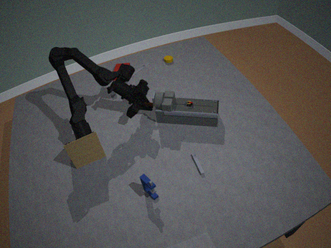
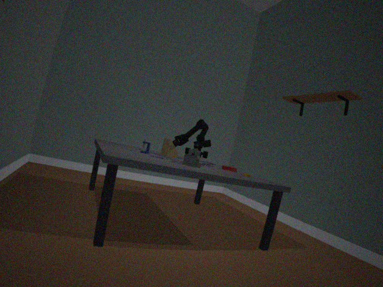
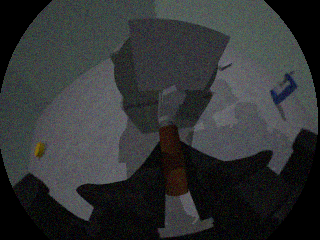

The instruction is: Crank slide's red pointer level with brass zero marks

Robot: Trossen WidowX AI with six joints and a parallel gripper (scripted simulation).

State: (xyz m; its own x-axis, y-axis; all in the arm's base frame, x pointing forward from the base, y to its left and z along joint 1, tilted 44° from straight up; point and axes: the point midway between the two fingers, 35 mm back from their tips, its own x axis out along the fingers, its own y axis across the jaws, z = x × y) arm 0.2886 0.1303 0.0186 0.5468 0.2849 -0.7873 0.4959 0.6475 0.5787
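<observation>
Right now my gripper tip is 2 cm past the brown crank handle, 1 cm to the right of it and 3 cm below it. Also, from my gripper tip: grey bar: 7 cm ahead, 33 cm to the right, 3 cm below; red pointer: 14 cm ahead, 9 cm to the right, 5 cm above; small grey block: 14 cm behind, 22 cm to the left, 3 cm below.
</observation>
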